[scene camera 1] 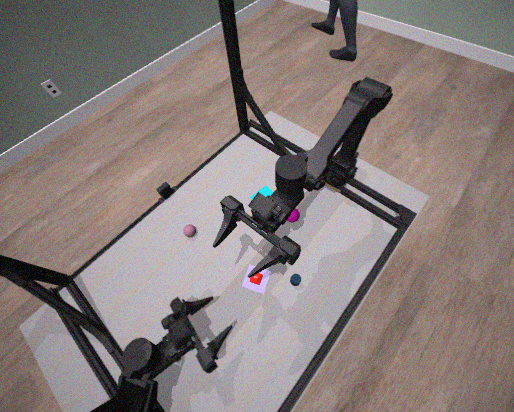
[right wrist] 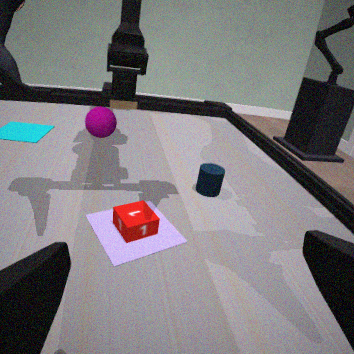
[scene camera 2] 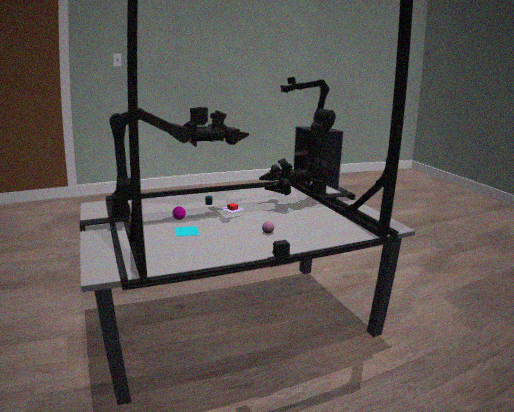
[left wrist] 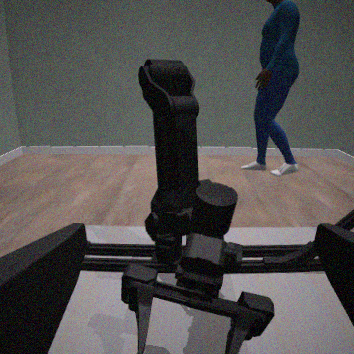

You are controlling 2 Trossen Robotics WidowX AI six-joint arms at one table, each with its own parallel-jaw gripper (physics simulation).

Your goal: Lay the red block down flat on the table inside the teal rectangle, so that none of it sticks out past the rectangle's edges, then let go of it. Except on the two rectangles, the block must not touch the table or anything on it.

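Frame: origin at the left arm's base, x ahead, y left, z up, level; metres.
Where they show: left gripper, fingertip midpoint: (scene camera 1: pixel 230 261) (scene camera 2: pixel 244 132) (left wrist: pixel 202 235); right gripper, fingertip midpoint: (scene camera 1: pixel 222 311) (right wrist: pixel 187 248) (scene camera 2: pixel 261 183); left arm's base, link origin: (scene camera 1: pixel 337 180) (right wrist: pixel 122 97) (scene camera 2: pixel 121 217); right arm's base, link origin: (scene camera 2: pixel 318 193) (left wrist: pixel 168 255).
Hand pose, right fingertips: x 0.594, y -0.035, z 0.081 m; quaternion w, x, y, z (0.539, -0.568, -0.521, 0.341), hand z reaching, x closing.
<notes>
Things, the pixels of their centre, and the offset from my right fingertips. "pt": a spot on its surface instead.
- red block, body centre: (right wrist: pixel 135 220) (scene camera 1: pixel 256 278) (scene camera 2: pixel 232 206) 0.005 m left, 0.131 m back, 0.090 m down
- lavender rectangle, surface spot: (right wrist: pixel 112 252) pt 0.018 m right, 0.100 m back, 0.099 m down
- teal rectangle, surface spot: (right wrist: pixel 25 132) (scene camera 2: pixel 188 230) pt 0.141 m right, 0.377 m back, 0.099 m down
- magenta ball, body centre: (right wrist: pixel 100 121) (scene camera 1: pixel 292 215) (scene camera 2: pixel 179 213) 0.022 m right, 0.373 m back, 0.074 m down
- dark blue cylinder, body centre: (right wrist: pixel 209 179) (scene camera 1: pixel 295 279) (scene camera 2: pixel 208 200) 0.106 m left, 0.198 m back, 0.084 m down
- pink ball, body centre: (scene camera 2: pixel 268 227) (scene camera 1: pixel 189 230) 0.276 m right, 0.119 m back, 0.078 m down
The red block (scene camera 1: pixel 256 279) (scene camera 2: pixel 232 206) (right wrist: pixel 135 222) lies flat on the lavender rectangle (scene camera 1: pixel 254 288) (right wrist: pixel 112 252), with lavender showing around it. The teal rectangle (scene camera 1: pixel 265 192) (scene camera 2: pixel 186 231) (right wrist: pixel 25 132) lies apart from it; the left arm partly hides it in scene camera 1. My left gripper (scene camera 1: pixel 232 261) is open and empty, high above the table; one fingertip overlaps the lavender rectangle in scene camera 1. My right gripper (scene camera 1: pixel 223 310) (right wrist: pixel 187 248) is open and empty, lower than the left one, above the table and short of the block.
A magenta ball (scene camera 1: pixel 293 215) (scene camera 2: pixel 179 212) (right wrist: pixel 101 122) stands near the teal rectangle. A dark blue cylinder (scene camera 1: pixel 295 279) (scene camera 2: pixel 209 200) (right wrist: pixel 210 180) stands beside the lavender rectangle. A pink ball (scene camera 1: pixel 189 230) (scene camera 2: pixel 268 227) lies farther off. Black frame bars and uprights edge the table.
</notes>
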